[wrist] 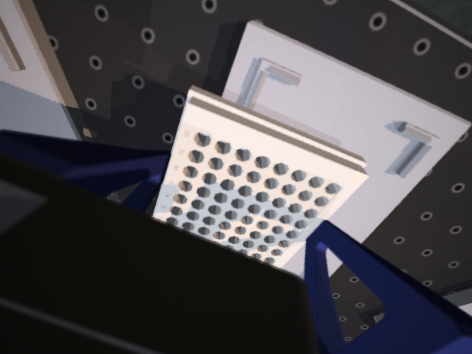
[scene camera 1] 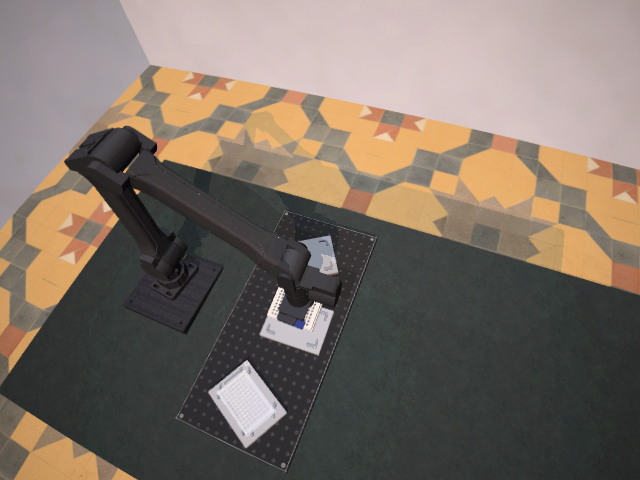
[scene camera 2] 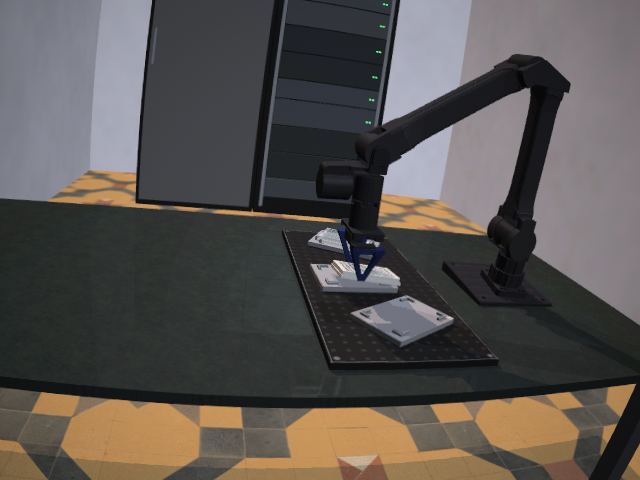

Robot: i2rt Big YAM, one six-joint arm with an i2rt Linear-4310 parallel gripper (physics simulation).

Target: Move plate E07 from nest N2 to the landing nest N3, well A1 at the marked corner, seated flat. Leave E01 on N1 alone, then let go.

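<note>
My gripper (scene camera 1: 295,317) (scene camera 2: 360,270) (wrist: 244,195), with blue fingers, is shut on the long sides of plate E07 (scene camera 1: 313,316) (scene camera 2: 382,276) (wrist: 247,182), a white well plate. It holds the plate level and low over the middle nest (scene camera 1: 289,338) (scene camera 2: 323,276) (wrist: 343,126), a white slab with corner brackets. In the wrist view the plate covers the near part of that nest, and two far brackets stay uncovered. I cannot tell whether the plate touches the nest. Plate E01 (scene camera 1: 247,402) (scene camera 2: 325,238) sits in its own nest at one end of the board.
A black perforated board (scene camera 1: 305,377) (scene camera 2: 330,330) (wrist: 133,49) carries three nests in a row. The third nest (scene camera 1: 323,248) (scene camera 2: 408,314) is empty and partly under my arm in scene camera 1. The arm base (scene camera 1: 172,294) (scene camera 2: 490,289) stands beside the board. A server rack (scene camera 2: 320,103) stands behind the table.
</note>
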